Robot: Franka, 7 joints.
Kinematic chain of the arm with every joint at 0, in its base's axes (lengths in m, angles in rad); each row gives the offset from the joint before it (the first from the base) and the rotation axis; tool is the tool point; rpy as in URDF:
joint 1: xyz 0 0 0.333 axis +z
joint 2: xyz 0 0 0 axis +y
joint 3: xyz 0 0 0.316 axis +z
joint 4: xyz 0.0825 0 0 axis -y
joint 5: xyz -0.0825 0 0.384 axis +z
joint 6: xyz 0 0 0 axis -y
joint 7: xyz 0.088 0 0 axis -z
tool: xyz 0 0 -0.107 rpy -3.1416 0 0
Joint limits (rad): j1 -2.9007..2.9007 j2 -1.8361..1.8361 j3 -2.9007..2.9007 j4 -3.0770..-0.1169 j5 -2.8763..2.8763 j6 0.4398..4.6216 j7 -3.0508..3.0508
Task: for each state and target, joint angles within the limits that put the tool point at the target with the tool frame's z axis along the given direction. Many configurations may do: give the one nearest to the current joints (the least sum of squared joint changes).
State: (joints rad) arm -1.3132 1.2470 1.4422 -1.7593 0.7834 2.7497 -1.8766
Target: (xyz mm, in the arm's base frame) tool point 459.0 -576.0 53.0 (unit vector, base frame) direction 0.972 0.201 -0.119
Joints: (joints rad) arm -1.5975 1.5760 1.0419 -1.2371 0.6481 2.4523 -1.8766
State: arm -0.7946 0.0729 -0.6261 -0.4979 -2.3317 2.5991 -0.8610
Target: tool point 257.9 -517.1 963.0 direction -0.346 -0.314 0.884
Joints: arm -0.8161 0.4617 -0.5778 -0.5538 -2.2402 2.2492 -0.8610
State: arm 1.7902 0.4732 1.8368 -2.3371 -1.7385 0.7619 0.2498
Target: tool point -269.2 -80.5 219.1 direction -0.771 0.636 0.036
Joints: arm 1.9491 0.4867 1.7382 -3.0414 -2.0125 1.1545 0.2498
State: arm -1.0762 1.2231 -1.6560 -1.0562 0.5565 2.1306 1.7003
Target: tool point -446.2 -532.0 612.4 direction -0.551 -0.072 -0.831
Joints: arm -1.3545 0.9094 -1.5851 -1.2443 0.7405 1.9178 1.7003
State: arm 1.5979 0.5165 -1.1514 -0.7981 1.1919 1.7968 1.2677
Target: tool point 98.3 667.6 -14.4 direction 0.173 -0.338 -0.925
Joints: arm 2.0382 1.4989 -0.8760 -1.2244 0.8411 1.9710 1.2677
